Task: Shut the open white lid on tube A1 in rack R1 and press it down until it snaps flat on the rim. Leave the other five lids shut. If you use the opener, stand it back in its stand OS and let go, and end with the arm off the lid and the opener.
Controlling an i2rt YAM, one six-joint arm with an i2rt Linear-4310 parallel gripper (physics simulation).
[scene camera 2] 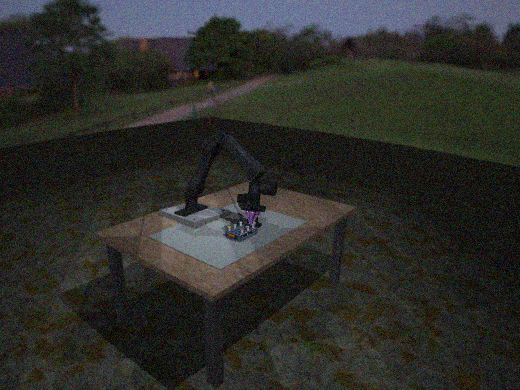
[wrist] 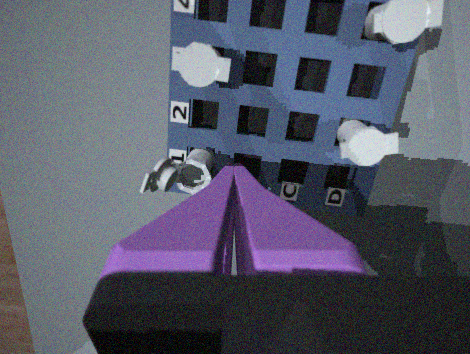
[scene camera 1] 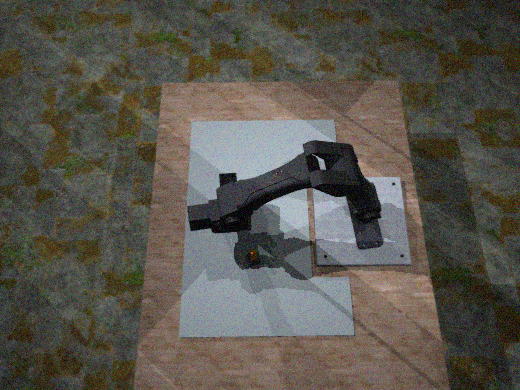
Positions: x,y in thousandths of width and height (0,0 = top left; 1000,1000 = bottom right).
Labels:
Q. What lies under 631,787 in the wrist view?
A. My gripper.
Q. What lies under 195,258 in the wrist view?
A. A grey mat.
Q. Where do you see a grey mat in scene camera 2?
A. At 401,627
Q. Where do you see a grey mat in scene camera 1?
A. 428,760

